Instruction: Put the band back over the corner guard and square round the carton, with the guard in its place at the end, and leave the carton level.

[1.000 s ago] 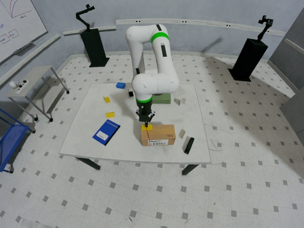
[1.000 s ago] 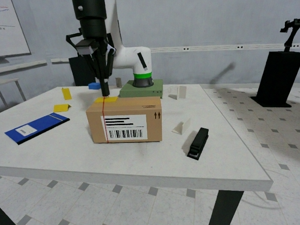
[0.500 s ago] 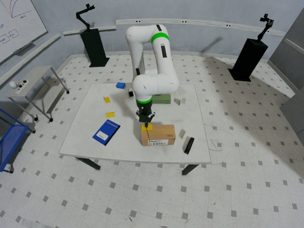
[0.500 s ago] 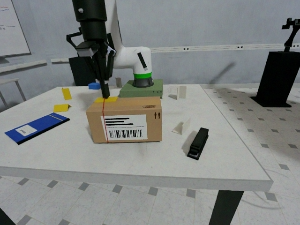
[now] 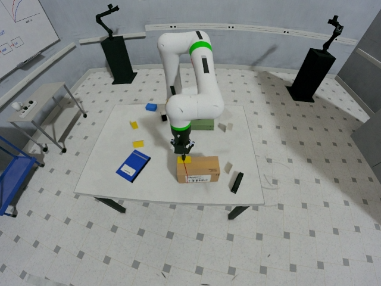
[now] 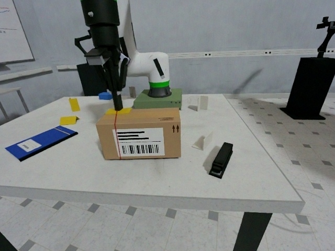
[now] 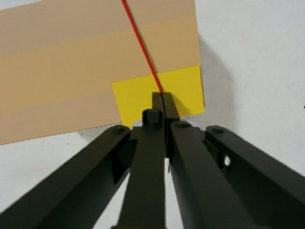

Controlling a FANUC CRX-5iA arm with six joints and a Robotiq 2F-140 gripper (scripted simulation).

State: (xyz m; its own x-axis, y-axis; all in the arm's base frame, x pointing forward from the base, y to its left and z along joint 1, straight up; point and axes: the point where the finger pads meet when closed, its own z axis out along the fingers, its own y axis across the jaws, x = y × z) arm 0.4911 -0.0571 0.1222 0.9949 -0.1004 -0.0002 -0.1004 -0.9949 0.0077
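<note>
Right now the yellow corner guard is 50 mm below my hand. Round my hand: black block 90 mm ahead, 350 mm to the left, 160 mm below; then brown carton 40 mm ahead, 90 mm to the left, 100 mm below; then white guard 20 mm behind, 300 mm to the left, 170 mm below.
</note>
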